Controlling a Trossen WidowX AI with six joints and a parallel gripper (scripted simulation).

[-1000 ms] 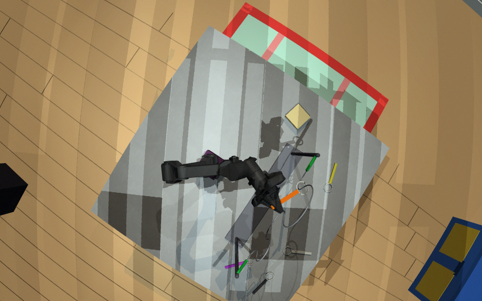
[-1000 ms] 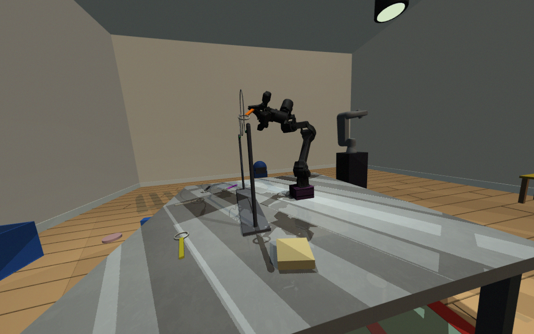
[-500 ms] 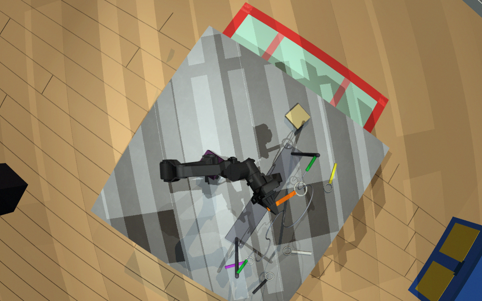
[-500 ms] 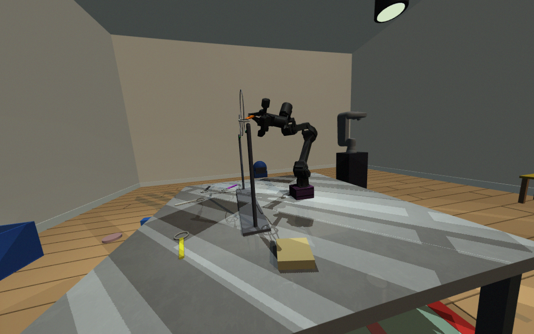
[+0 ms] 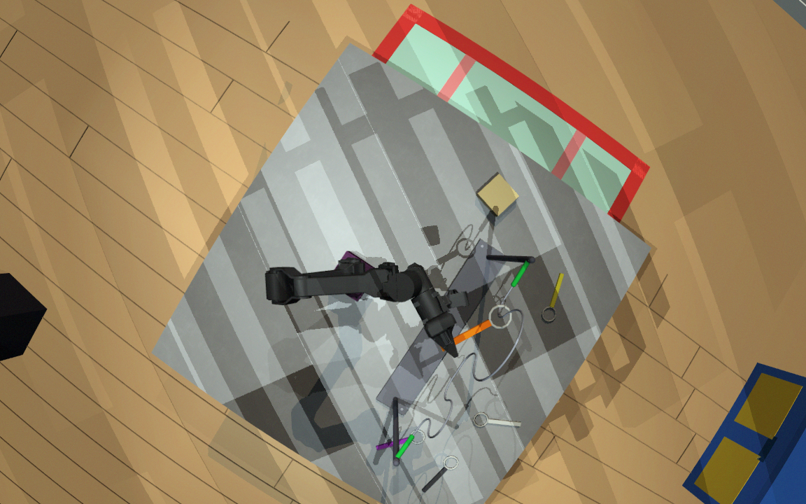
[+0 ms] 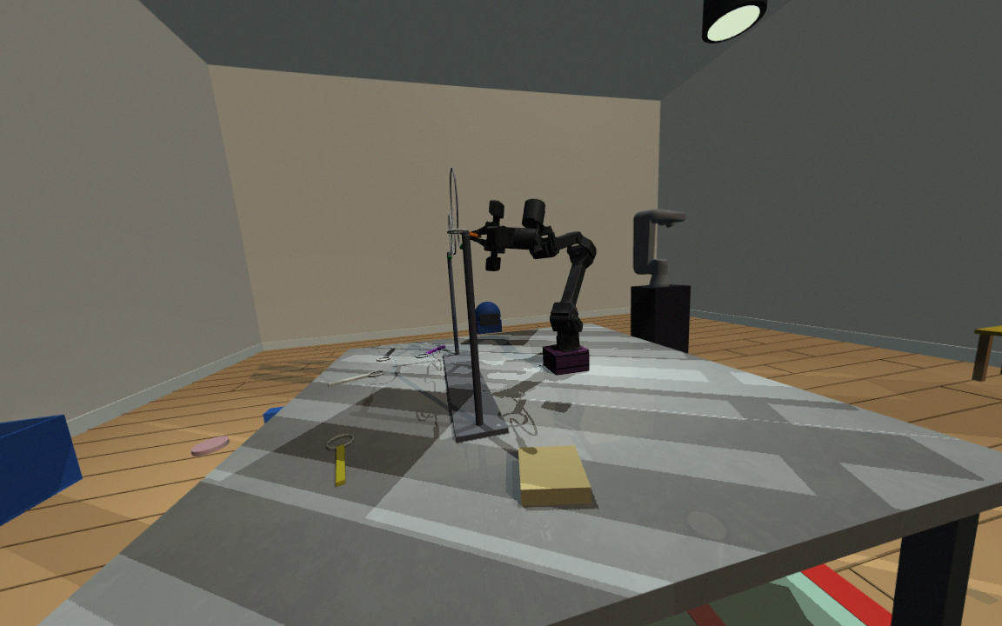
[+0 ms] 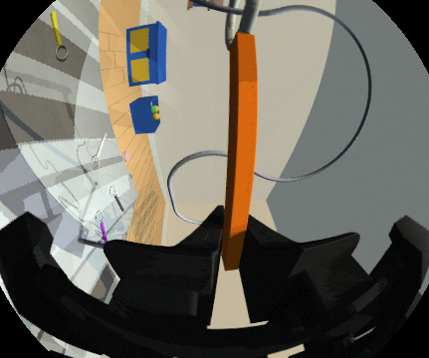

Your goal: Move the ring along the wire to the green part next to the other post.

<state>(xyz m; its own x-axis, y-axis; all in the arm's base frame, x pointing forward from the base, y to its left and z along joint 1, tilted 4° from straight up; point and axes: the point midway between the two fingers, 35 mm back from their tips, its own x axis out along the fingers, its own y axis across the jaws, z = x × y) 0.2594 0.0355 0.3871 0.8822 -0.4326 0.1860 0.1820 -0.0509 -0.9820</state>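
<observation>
Right now the ring with orange handle is 1 cm ahead of my gripper tip and 9 cm to the left of it. Round my gripper tip: yellow-handled ring (30 cm ahead, 28 cm to the left, 44 cm below); purple-handled ring (17 cm ahead, 40 cm to the right, 44 cm below); tan block (7 cm behind, 46 cm to the left, 43 cm below).
</observation>
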